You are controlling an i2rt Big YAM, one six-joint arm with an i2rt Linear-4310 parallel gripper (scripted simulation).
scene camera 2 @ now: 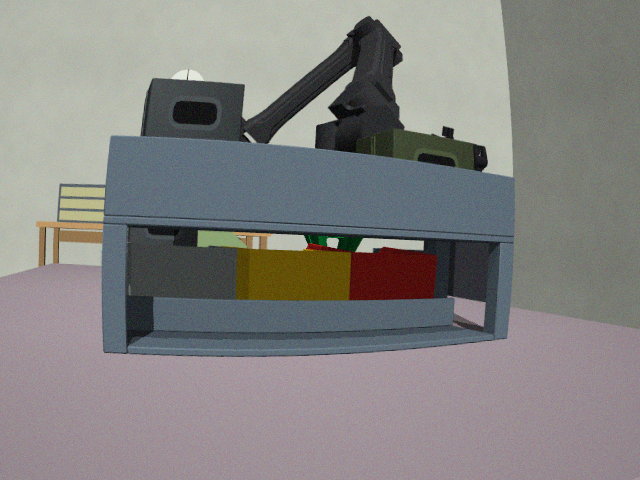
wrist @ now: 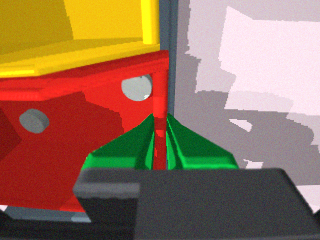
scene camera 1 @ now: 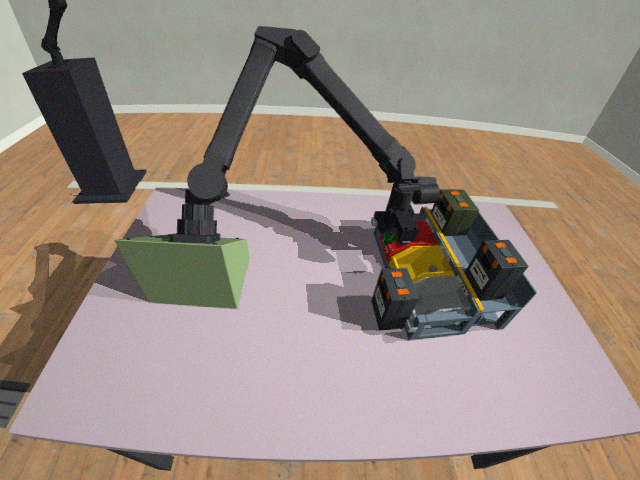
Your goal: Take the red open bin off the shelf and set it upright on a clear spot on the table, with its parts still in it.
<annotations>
A red bin [scene camera 2: 392, 273] is 0.57 m from the lens. A yellow bin [scene camera 2: 262, 274] is 0.51 m from the lens. The marked spots on the red bin and the yellow bin are 0.14 m apart.
</annotations>
